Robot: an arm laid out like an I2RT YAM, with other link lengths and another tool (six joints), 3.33 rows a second.
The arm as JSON. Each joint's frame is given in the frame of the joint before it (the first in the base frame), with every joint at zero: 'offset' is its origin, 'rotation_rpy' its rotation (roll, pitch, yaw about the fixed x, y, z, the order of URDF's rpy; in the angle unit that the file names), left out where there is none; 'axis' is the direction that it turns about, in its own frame. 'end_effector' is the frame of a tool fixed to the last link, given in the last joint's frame.
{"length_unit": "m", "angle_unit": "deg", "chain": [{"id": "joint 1", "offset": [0.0, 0.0, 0.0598], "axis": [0.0, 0.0, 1.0]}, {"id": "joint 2", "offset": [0.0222, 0.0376, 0.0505], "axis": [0.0, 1.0, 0.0]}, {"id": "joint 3", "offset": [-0.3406, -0.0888, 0.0], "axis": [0.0, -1.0, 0.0]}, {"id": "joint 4", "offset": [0.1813, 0.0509, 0.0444], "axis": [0.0, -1.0, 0.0]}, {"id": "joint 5", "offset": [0.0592, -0.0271, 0.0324], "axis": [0.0, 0.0, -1.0]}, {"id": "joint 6", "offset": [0.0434, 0.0, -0.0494], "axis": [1.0, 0.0, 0.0]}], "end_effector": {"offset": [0.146, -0.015, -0.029], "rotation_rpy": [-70.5, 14.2, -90.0]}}
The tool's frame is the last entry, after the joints.
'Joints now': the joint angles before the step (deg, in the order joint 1, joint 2, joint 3, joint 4, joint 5, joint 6). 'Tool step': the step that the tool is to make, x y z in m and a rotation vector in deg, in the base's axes. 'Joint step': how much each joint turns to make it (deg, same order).
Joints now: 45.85, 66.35, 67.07, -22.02, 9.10, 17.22
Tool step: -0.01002, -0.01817, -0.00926, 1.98, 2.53, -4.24
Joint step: 0.49, -2.86, -2.19, -1.89, 3.20, 4.82
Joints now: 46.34, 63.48, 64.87, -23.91, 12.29, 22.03
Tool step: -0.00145, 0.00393, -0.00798, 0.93, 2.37, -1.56
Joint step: 2.11, 0.75, -0.53, -0.51, 2.43, 3.74
